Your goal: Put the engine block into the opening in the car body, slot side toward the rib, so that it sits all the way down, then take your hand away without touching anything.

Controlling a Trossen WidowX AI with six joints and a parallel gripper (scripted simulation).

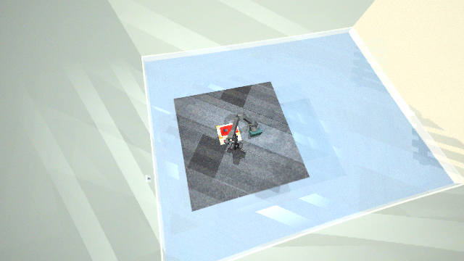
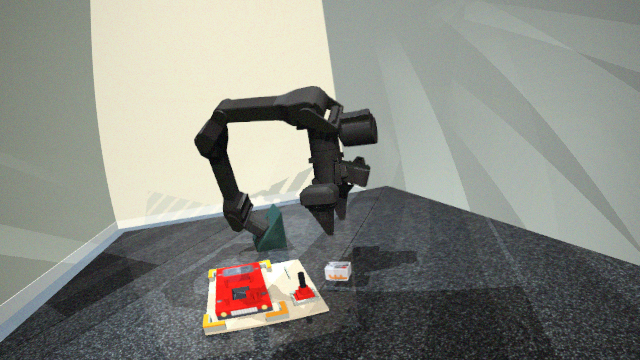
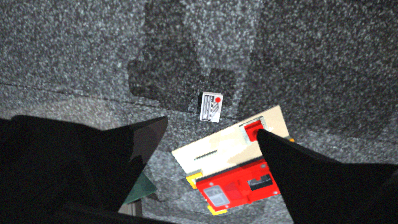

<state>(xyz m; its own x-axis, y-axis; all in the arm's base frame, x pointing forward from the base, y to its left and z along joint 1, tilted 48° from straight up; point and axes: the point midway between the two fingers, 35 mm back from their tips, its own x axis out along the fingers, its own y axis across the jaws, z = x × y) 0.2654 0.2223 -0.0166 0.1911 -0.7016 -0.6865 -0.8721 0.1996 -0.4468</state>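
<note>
The engine block lies 1 cm behind my gripper tip, 1 cm to the right of it and 10 cm below it.
</note>
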